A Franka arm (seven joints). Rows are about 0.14 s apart.
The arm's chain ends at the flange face. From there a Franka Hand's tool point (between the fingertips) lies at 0.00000 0.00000 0.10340 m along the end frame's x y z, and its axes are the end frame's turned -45 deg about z.
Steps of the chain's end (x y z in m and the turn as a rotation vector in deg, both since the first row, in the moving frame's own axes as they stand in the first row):
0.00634, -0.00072, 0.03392, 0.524, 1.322, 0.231
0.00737, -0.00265, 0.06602, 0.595, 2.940, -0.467
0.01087, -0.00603, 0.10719, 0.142, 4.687, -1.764
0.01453, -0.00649, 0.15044, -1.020, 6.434, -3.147
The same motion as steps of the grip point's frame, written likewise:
0.00735, 0.00500, 0.03389, -0.564, 1.305, 0.231
0.01161, 0.00631, 0.06588, -1.658, 2.500, -0.467
0.01819, 0.00912, 0.10684, -3.214, 3.415, -1.764
0.02201, 0.01498, 0.14977, -5.271, 3.828, -3.147

